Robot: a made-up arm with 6 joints.
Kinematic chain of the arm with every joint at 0, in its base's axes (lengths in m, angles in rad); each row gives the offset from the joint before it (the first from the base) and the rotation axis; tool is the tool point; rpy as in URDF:
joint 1: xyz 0 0 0.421 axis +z
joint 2: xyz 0 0 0 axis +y
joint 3: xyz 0.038 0 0.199 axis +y
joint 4: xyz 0.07 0 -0.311 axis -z
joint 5: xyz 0 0 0 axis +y
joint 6: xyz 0.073 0 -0.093 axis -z
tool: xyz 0 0 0 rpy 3.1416 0 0
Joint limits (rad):
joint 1: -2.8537..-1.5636
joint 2: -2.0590..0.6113
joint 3: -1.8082..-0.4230
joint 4: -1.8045..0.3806
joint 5: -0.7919..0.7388
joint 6: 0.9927..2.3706
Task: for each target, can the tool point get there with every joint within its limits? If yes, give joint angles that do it. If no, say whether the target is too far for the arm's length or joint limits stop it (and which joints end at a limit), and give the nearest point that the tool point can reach.
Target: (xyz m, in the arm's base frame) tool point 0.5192 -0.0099 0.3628
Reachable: no: joint limits stop it (at a limit: joint 1, joint 2, joint 3, joint 5) | nearest point 0.5251 0.0682 0.5028 | short by 0.160 m
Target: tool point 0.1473 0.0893 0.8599
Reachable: yes | joints -2.6611 -1.7282 -1.0517 0.2012 0.1767 1.5963
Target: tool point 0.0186 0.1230 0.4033
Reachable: no: joint limits stop it (at a limit: joint 1, joint 2, joint 3, joint 4, joint 5) | nearest point 0.1141 0.0294 0.6438 | short by 0.275 m
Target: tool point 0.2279 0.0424 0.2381
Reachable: no: joint limits stop it (at a limit: joint 1, joint 2, joint 3, joint 4) | nearest point 0.1145 -0.1250 0.2305 | short by 0.202 m
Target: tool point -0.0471 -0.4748 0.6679
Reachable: yes | joints -1.8013 0.3352 -1.6422 -0.5787 -0.6560 1.7644
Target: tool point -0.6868 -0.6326 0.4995
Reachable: no: too far | nearest point -0.4256 -0.3920 0.5102 | short by 0.355 m
